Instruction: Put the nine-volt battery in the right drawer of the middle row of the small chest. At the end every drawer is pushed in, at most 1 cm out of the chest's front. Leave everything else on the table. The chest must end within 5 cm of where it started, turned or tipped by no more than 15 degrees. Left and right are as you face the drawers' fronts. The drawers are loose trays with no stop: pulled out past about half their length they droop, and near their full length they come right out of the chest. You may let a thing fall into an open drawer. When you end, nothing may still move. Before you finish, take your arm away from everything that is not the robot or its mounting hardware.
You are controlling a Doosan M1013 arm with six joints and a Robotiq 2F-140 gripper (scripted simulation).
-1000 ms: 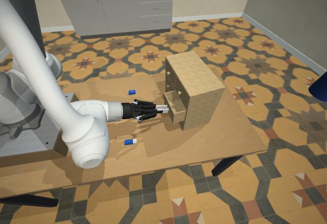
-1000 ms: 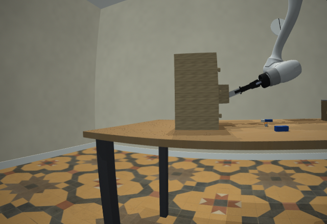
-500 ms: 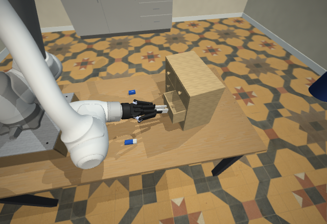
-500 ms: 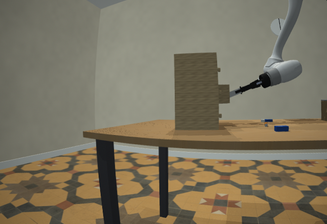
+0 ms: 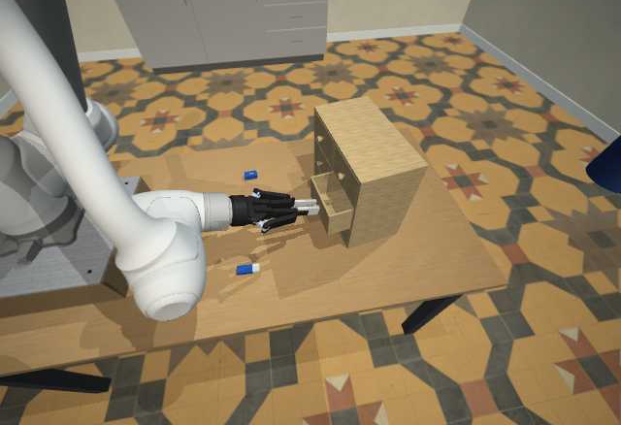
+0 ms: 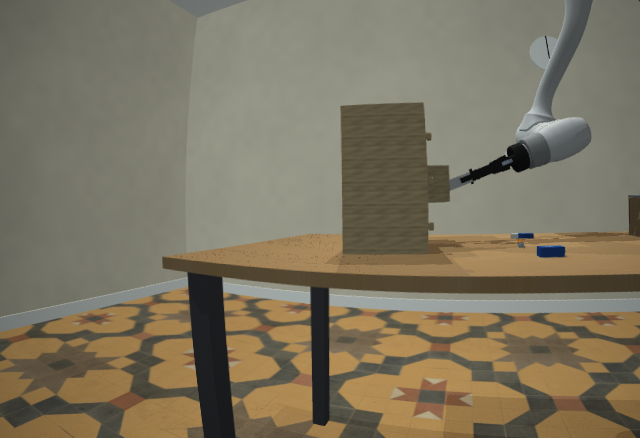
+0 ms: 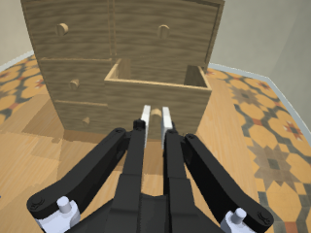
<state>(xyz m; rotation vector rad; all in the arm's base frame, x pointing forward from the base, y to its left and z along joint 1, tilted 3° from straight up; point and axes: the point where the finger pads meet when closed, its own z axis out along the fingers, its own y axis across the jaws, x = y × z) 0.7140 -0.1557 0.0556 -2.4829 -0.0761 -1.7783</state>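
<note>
My gripper is now 16 cm past the nine-volt battery, 30 cm to the right of it and 15 cm above it. Round my hand: white eraser-like block: 18 cm behind, 7 cm to the right, 15 cm below; then small orange cylinder: 13 cm behind, 14 cm to the left, 15 cm below.
</note>
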